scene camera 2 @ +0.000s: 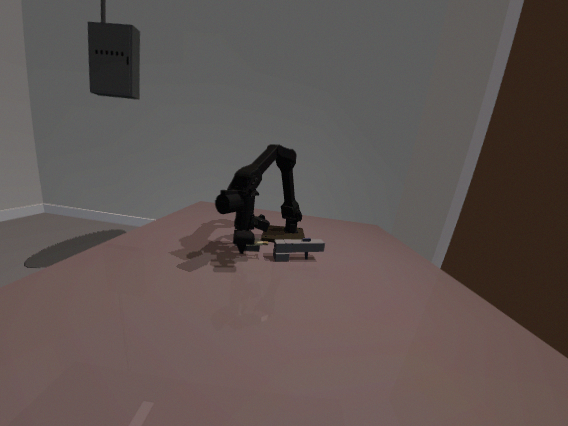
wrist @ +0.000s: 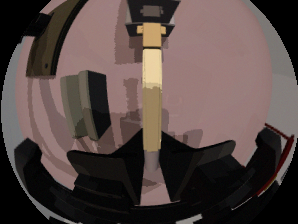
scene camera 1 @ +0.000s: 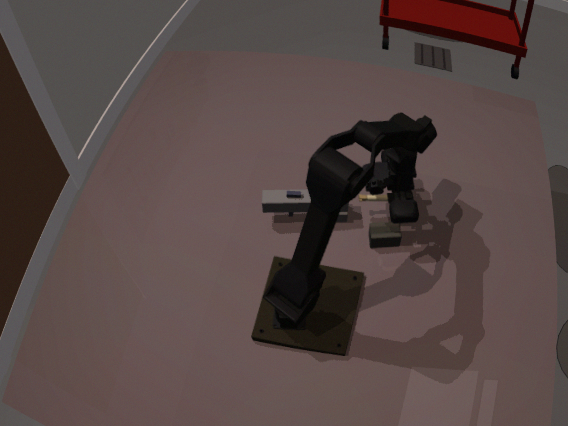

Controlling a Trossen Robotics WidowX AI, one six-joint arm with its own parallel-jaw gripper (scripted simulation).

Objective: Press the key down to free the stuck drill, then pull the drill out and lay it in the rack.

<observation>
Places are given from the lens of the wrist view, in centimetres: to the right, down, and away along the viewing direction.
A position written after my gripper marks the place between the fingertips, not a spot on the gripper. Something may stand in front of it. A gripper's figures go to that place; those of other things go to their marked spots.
my gripper (wrist: pixel 149 131): 0, 2, 10
tan drill (wrist: pixel 151 33): 0, -4, 4
rack (wrist: pixel 85 101): -6, -1, 6
The marked spots on the rack and the tan drill are 7 cm apart.
</observation>
